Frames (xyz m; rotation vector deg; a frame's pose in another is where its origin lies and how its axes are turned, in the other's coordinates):
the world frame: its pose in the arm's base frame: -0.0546 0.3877 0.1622 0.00 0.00 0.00
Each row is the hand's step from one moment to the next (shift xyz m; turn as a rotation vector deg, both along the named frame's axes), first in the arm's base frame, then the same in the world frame.
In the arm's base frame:
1: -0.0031 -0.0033 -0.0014 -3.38 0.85 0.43
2: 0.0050 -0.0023 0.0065 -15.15 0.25 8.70
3: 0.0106 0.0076 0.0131 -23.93 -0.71 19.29
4: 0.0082 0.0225 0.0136 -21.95 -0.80 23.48
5: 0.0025 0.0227 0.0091 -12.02 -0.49 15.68
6: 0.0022 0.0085 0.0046 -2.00 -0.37 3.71
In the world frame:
1: -0.0031 -0.0033 -0.0014 -3.38 0.85 0.43
2: 0.0050 -0.0023 0.0065 -15.15 0.25 8.70
3: 0.0106 0.0076 0.0131 -23.93 -0.71 19.29
4: 0.0082 0.0225 0.0136 -21.95 -0.80 23.48
5: 0.0025 0.0227 0.0091 -12.02 -0.49 15.68
6: 0.0022 0.0085 0.0046 -2.00 -0.37 3.71

